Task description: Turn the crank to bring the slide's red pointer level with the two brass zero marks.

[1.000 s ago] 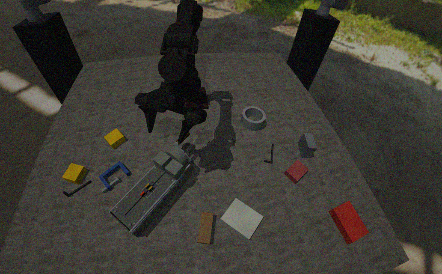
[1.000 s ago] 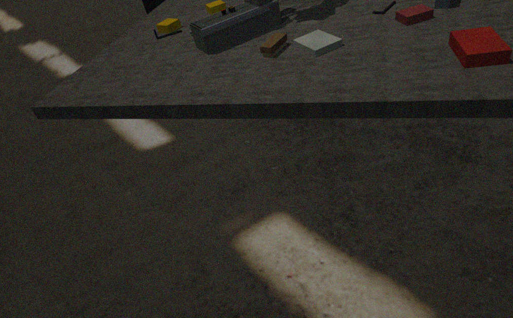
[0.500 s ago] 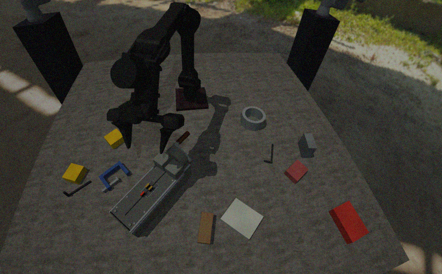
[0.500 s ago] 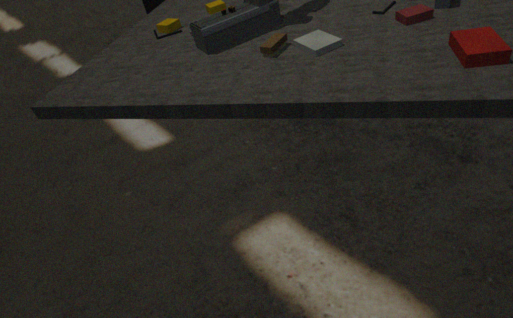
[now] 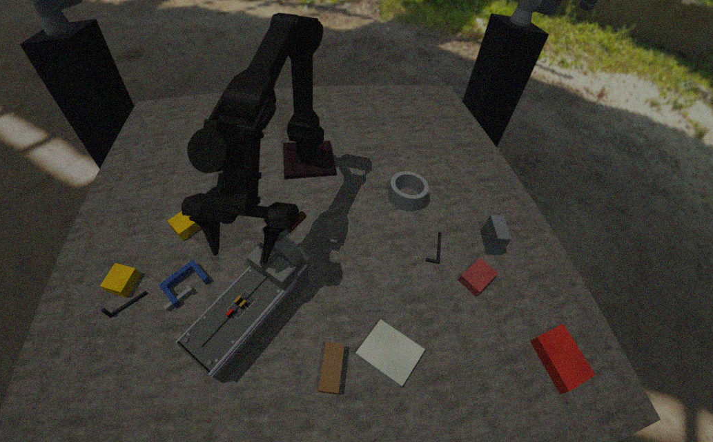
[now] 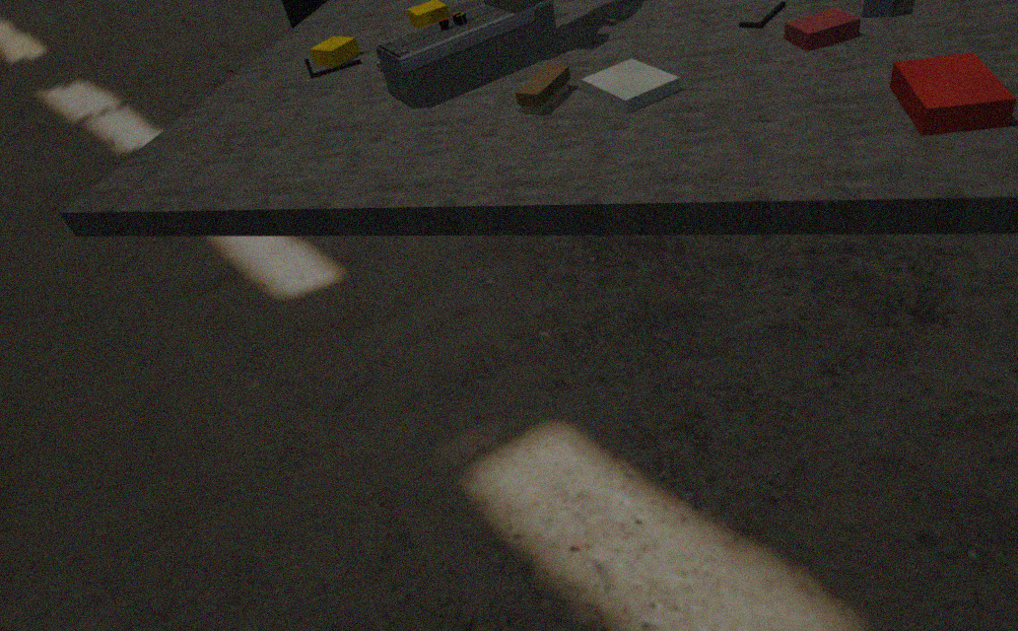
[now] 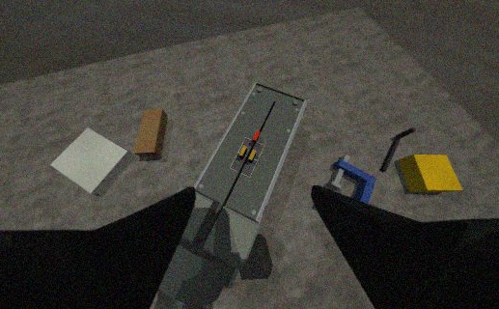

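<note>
Now: the brown crank handle 10 cm behind my gripper tip, 9 cm to the left of it and 3 cm below it. Round my gripper tip: white plate: 14 cm ahead, 26 cm to the left, 13 cm below; red pointer: 7 cm ahead, 3 cm to the right, 6 cm below; brown block: 16 cm ahead, 15 cm to the left, 13 cm below.
</note>
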